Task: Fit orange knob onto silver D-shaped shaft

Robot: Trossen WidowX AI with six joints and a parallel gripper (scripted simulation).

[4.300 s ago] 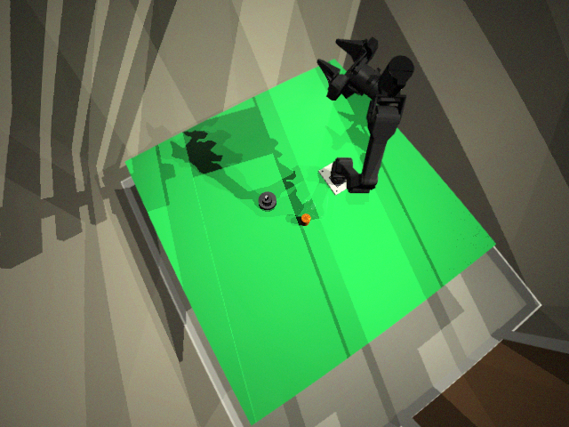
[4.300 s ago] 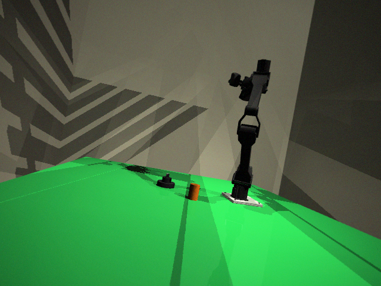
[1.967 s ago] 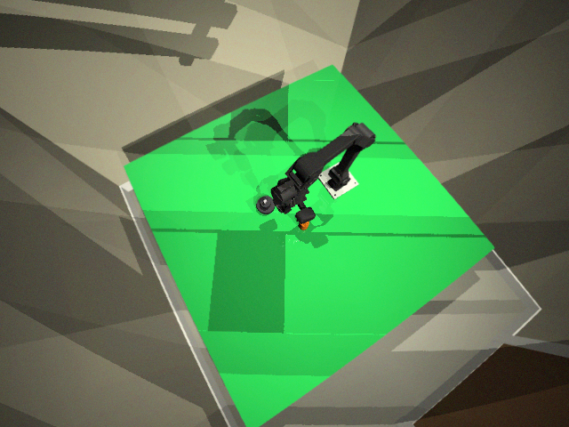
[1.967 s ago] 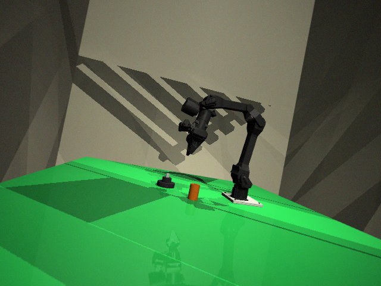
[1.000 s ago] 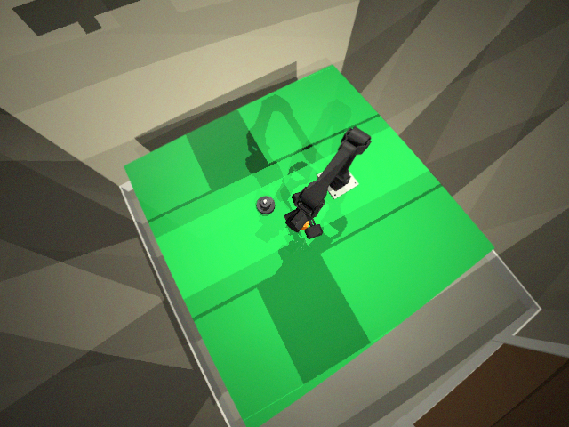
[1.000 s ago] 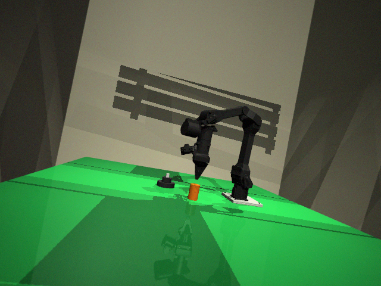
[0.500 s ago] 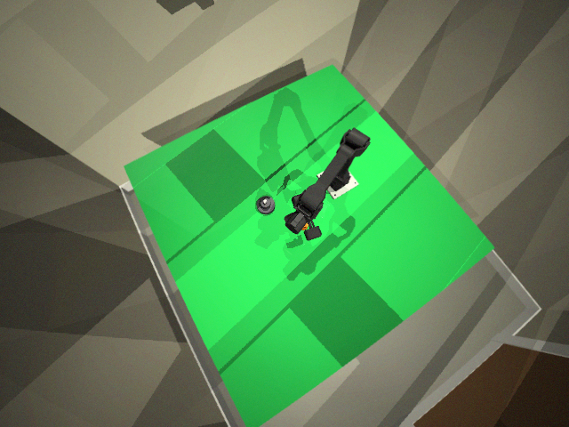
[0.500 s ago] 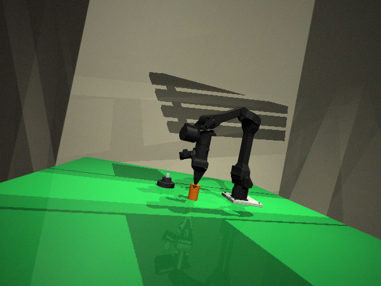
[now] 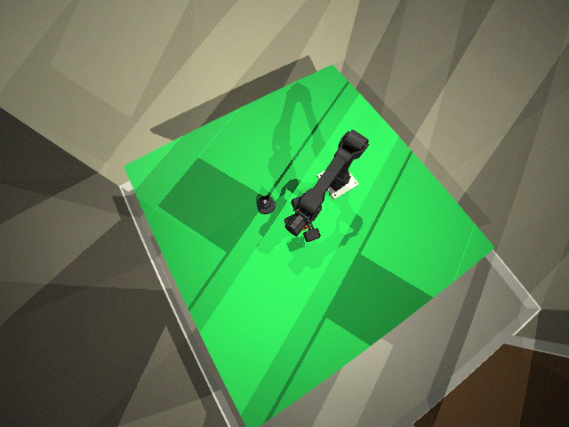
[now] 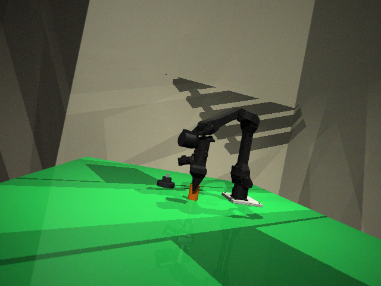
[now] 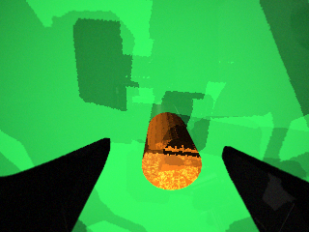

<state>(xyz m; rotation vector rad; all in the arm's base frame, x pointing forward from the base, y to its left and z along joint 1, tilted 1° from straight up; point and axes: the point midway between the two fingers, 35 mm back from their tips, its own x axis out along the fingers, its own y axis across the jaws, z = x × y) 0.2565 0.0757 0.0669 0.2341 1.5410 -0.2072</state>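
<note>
My gripper tip is right at the orange knob. From my gripper tip the other things lie so: round pedestal (8 cm ahead, 18 cm to the right, 1 cm below).
</note>
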